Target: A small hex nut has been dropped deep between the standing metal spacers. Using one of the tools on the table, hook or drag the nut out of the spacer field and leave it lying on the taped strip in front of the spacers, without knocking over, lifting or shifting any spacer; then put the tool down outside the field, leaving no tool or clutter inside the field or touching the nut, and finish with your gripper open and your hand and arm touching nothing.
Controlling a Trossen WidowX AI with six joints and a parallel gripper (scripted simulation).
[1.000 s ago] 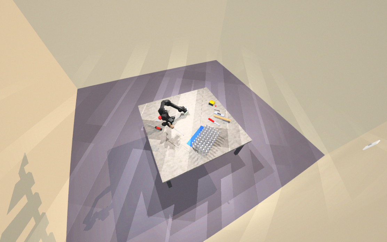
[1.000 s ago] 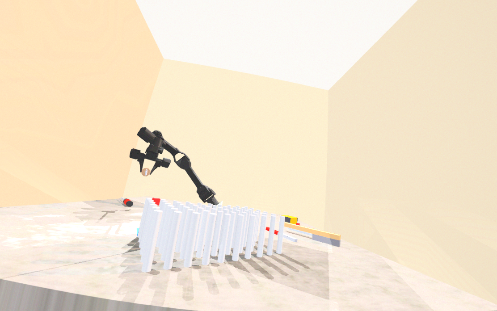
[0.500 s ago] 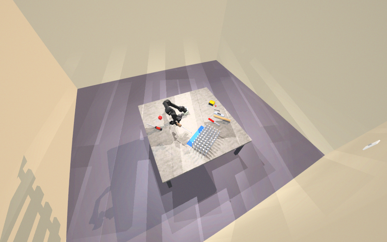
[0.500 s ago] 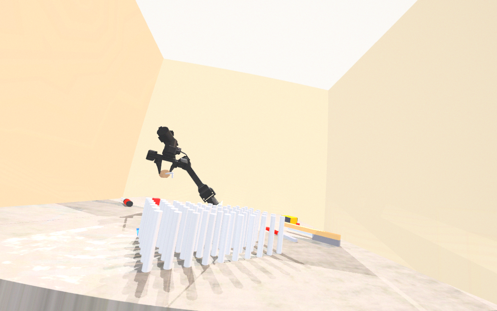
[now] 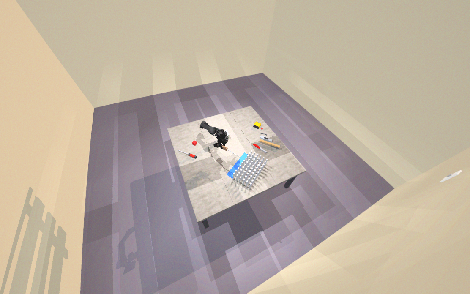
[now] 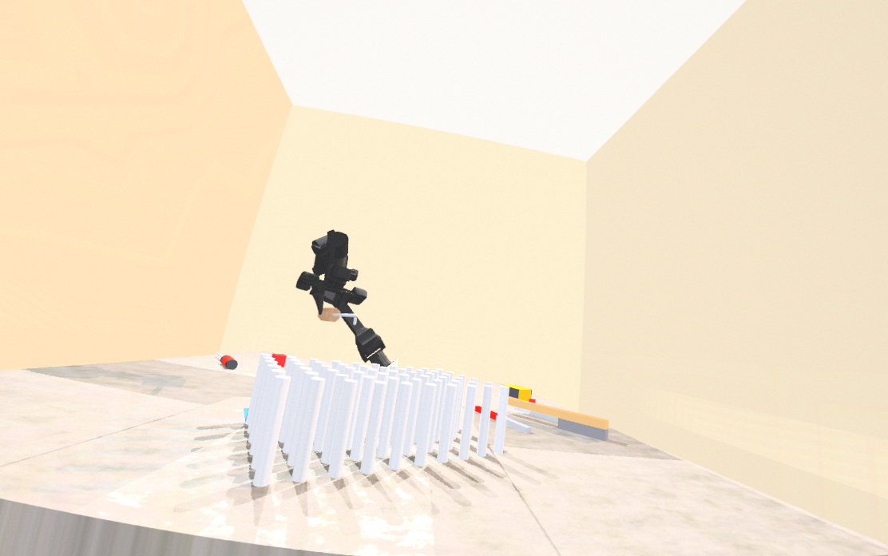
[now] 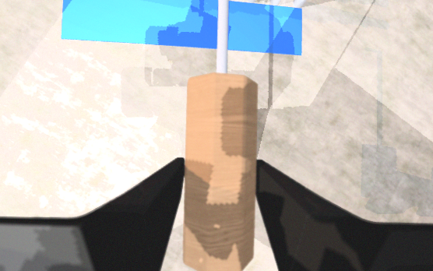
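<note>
Right now the blue taped strip is 140 mm ahead of my gripper tip, 140 mm to the left of it and 200 mm below it. Round my gripper tip: red-handled tool 10 mm ahead, 480 mm to the left, 190 mm below; then tool with pale metal rod 80 mm ahead, 60 mm to the left; then red block 320 mm behind, 280 mm to the right, 180 mm below.
</note>
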